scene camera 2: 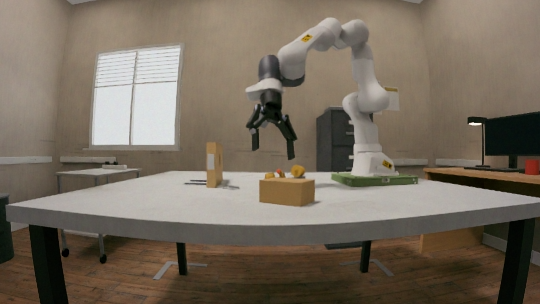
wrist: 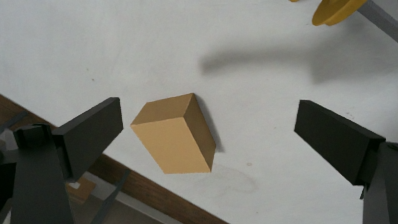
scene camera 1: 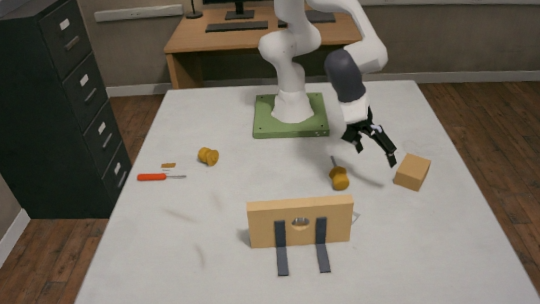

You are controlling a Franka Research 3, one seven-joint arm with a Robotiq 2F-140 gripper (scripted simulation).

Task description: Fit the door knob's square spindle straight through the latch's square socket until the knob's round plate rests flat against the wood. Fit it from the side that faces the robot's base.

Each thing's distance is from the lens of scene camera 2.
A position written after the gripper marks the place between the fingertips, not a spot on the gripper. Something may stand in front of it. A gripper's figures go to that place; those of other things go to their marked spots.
gripper (scene camera 2: 274, 154): 84 cm
cardboard box (scene camera 2: 296, 192): 64 cm
